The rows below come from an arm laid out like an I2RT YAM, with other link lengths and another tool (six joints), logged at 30 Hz.
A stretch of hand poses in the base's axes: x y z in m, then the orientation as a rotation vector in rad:
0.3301 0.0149 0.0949 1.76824 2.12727 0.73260
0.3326 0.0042 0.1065 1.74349 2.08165 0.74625
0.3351 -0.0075 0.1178 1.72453 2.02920 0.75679
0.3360 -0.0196 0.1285 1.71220 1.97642 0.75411
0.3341 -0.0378 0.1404 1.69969 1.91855 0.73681
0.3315 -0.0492 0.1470 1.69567 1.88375 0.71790
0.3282 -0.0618 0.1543 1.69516 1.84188 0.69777
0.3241 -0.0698 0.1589 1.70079 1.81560 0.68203
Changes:
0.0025 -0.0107 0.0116 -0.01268 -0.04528 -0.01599
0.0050 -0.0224 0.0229 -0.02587 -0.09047 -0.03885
0.0059 -0.0345 0.0336 -0.04461 -0.12853 -0.06684
0.0040 -0.0527 0.0455 -0.07412 -0.16581 -0.10074
0.0014 -0.0641 0.0521 -0.09603 -0.18364 -0.12417
-0.0019 -0.0767 0.0594 -0.11851 -0.20280 -0.15385
-0.0060 -0.0847 0.0640 -0.13196 -0.21004 -0.17545

